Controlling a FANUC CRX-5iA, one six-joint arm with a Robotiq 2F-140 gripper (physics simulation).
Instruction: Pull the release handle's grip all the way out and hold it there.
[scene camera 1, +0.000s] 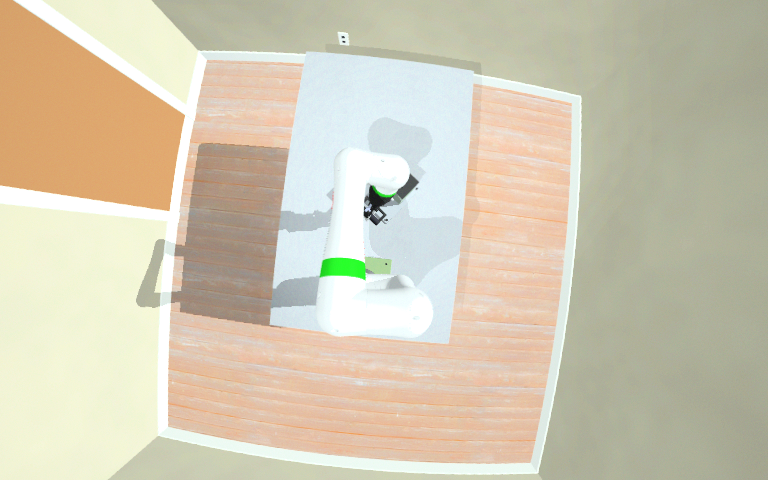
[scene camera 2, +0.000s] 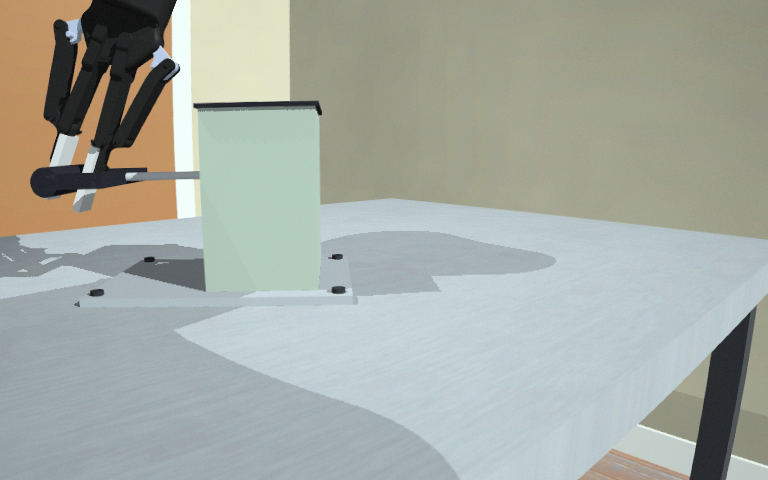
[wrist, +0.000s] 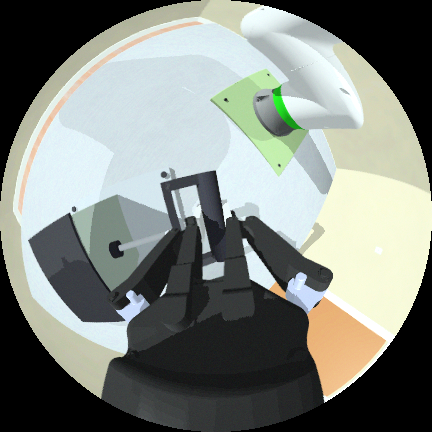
Note:
In view: the gripper (scene camera 2: 65, 203) and a bolted base plate (wrist: 140, 197).
The gripper also shows in the wrist view (wrist: 213, 209).

